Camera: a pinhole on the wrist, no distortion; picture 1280 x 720 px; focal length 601.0 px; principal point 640.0 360.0 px. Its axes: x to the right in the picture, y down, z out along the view. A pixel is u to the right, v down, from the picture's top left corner.
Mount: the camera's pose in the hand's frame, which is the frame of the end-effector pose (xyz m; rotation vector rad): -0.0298 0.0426 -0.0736 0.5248 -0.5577 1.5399
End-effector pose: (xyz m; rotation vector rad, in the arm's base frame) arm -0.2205 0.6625 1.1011 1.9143 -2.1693 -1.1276
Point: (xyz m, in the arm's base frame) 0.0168 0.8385 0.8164
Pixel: 450.0 444.7
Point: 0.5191 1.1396 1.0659
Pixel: outside the picture
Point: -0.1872 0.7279 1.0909
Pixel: 653.7 505.2
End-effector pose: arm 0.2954 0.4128 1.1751 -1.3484 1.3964 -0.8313
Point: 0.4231 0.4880 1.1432
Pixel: 974.1 419.2
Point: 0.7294 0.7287 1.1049
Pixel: 1042.4 623.9
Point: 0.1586 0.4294 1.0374
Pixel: behind the camera
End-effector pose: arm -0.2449 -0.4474 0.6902 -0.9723 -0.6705 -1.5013
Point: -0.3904 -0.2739 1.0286
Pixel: 670.7 31.8
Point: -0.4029 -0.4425 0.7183
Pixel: 225.7 200.9
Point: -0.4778 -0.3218 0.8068
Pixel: 432.6 250.4
